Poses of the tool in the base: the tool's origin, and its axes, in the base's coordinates. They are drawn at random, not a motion.
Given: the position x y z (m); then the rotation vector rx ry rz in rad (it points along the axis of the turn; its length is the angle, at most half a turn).
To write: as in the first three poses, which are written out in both.
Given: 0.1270, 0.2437, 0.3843, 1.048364, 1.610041, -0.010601
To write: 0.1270, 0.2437, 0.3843, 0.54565, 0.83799, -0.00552, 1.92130
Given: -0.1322, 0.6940, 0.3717, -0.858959, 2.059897, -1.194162
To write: -0.1322, 0.6940, 0.3717, -0.33935, 0.81380, -0.47178, 2.53121
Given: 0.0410, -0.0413, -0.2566, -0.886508, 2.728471, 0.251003
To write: 0.0410, -0.0413, -0.2566, -0.30783, 0.94744, 0.08716, 2.87984
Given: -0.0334, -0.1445, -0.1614, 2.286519, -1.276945, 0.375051
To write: -0.0334, -0.1445, -0.1614, 0.86426, -0.48266, 0.14176, 2.64564
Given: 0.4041, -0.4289, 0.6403, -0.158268, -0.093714, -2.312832
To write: 0.4041, -0.4289, 0.6403, -0.06822, -0.04039, -0.99685, 2.32013
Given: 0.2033, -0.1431, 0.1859, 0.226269, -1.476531, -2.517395
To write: 0.2033, -0.1431, 0.1859, 0.07730, -0.50441, -0.86000, 2.92722
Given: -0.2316, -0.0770, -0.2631, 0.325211, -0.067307, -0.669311
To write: -0.2316, -0.0770, -0.2631, 0.43525, -0.09008, -0.89579, 0.74717
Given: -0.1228, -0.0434, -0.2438, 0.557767, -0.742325, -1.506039
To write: -0.1228, -0.0434, -0.2438, 0.31525, -0.41957, -0.85122, 1.76927
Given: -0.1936, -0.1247, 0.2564, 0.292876, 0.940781, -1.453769
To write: -0.1936, -0.1247, 0.2564, 0.16677, 0.53569, -0.82779, 1.75621
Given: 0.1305, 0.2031, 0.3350, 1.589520, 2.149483, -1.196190
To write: 0.1305, 0.2031, 0.3350, 0.54273, 0.73392, -0.40843, 2.92877
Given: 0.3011, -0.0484, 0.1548, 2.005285, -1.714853, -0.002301
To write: 0.3011, -0.0484, 0.1548, 0.76000, -0.64992, -0.00087, 2.63854
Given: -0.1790, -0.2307, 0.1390, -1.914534, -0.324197, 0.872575
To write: -0.1790, -0.2307, 0.1390, -0.89933, -0.15229, 0.40988, 2.12883
